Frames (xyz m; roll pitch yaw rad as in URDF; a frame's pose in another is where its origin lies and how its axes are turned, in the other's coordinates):
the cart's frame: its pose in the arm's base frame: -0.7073 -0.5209 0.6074 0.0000 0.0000 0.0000
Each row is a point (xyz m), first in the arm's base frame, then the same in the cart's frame.
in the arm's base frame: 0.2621 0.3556 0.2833
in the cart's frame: 0.9694 0.8765 -0.3241
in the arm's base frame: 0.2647 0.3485 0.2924
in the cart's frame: 0.9720 0.8694 -0.3150
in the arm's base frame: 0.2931 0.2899 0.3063
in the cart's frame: 1.0004 0.8108 -0.3011
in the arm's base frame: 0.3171 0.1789 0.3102
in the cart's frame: 1.0244 0.6998 -0.2972
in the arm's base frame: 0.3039 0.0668 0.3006
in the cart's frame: 1.0112 0.5877 -0.3068
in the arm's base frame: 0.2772 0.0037 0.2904
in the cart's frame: 0.9845 0.5246 -0.3170
